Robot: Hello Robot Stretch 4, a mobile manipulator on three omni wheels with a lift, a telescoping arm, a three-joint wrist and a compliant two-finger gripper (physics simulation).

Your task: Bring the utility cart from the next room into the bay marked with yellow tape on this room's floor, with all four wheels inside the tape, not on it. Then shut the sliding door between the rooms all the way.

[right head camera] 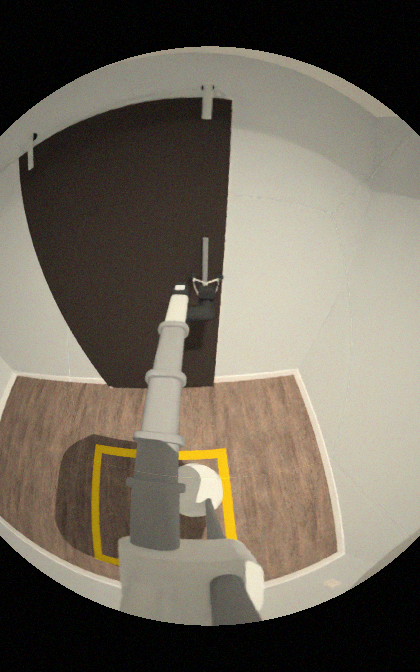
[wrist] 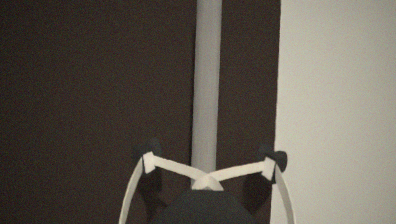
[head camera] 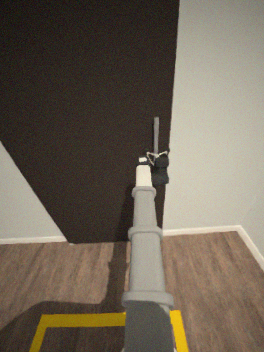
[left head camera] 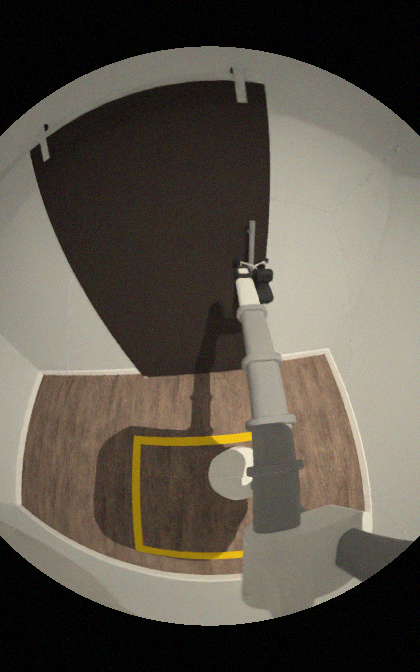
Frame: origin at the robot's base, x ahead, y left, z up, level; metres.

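Where they show: gripper, between the fingertips: (wrist: 208,152) (head camera: 156,149).
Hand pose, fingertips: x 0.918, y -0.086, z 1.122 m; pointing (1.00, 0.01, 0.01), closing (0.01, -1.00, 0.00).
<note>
After its pixels a point has its place.
The sliding door (head camera: 75,100) @(x 0.914, y 0.346, z 1.434 m) (left head camera: 150,225) (right head camera: 125,225) (wrist: 90,75) @(x 0.932, y 0.071, z 1.212 m) is a tall dark panel hung against the pale wall. Its grey vertical bar handle (head camera: 156,132) @(x 0.872, y -0.082, z 1.246 m) (left head camera: 252,240) (right head camera: 205,257) (wrist: 207,90) @(x 0.872, y -0.083, z 1.193 m) is near the door's right edge. My gripper (head camera: 158,153) @(x 0.918, y -0.086, z 1.122 m) (left head camera: 252,262) (right head camera: 206,279) (wrist: 208,152) @(x 0.918, y -0.086, z 1.122 m) is open at the handle's lower part, one finger on each side of the bar. In the wrist view the right fingertip is at the door's right edge. The yellow tape bay (head camera: 82,320) @(x 0.256, y 0.533, z -0.026 m) (left head camera: 136,490) (right head camera: 202,455) is partly hidden by my arm. The utility cart does not show.
Two pale hangers (left head camera: 241,89) (right head camera: 207,104) (left head camera: 44,145) (right head camera: 31,154) hold the door's top. Pale walls (head camera: 220,100) @(x 1.024, y -0.465, z 1.361 m) with white skirting meet at a corner on the right. A pale round disc (left head camera: 227,472) (right head camera: 215,485) shows inside the tape outline, beside my arm.
</note>
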